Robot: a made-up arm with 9 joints. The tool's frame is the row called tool.
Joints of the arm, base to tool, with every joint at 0 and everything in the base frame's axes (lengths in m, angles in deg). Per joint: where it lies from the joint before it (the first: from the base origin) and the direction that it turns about. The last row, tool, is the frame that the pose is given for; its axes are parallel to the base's.
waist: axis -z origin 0 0 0.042
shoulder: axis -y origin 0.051 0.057 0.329
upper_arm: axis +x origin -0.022 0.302 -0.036
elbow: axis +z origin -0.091 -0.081 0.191
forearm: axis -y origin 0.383 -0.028 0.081
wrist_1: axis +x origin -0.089 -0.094 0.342
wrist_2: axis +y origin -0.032 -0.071 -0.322
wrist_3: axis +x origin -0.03 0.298 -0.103
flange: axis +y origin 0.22 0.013 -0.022
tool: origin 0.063 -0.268 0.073
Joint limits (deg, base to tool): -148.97..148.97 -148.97..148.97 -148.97..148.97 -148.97..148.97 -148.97..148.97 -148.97..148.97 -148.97..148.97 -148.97..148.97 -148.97..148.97
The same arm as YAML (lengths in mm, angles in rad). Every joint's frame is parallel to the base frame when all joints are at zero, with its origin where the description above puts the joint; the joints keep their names.
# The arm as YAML. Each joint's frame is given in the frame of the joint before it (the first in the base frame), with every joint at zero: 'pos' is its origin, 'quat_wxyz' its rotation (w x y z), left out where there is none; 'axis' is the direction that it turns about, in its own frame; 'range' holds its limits. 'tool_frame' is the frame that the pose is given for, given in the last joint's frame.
length_unit: mm
angle_unit: rad
joints:
  - joint: waist
    pos: [0.0, 0.0, 42.0]
    axis: [0.0, 0.0, -1.0]
    range: [-2.6, 2.6]
  - joint: shoulder
    pos: [51.0, 57.0, 329.0]
    axis: [0.0, -1.0, 0.0]
    range: [-2.6, 2.6]
  - joint: upper_arm
    pos: [-22.0, 302.0, -36.0]
    axis: [1.0, 0.0, 0.0]
    range: [-2.6, 2.6]
  - joint: elbow
    pos: [-91.0, -81.0, 191.0]
    axis: [0.0, 0.0, 1.0]
    range: [-2.6, 2.6]
  - joint: forearm
    pos: [383.0, -28.0, 81.0]
    axis: [0.0, -1.0, 0.0]
    range: [-2.6, 2.6]
  - joint: wrist_1
    pos: [-89.0, -94.0, 342.0]
    axis: [1.0, 0.0, 0.0]
    range: [-2.6, 2.6]
  - joint: wrist_2
    pos: [-32.0, -71.0, -322.0]
    axis: [0.0, 1.0, 0.0]
    range: [-2.6, 2.6]
  - joint: wrist_3
    pos: [-30.0, 298.0, -103.0]
    axis: [1.0, 0.0, 0.0]
    range: [-2.6, 2.6]
  - joint: flange
    pos: [220.0, 13.0, -22.0]
    axis: [0.0, 1.0, 0.0]
    range: [-2.6, 2.6]
tool_frame:
  pos: [63.0, -268.0, 73.0]

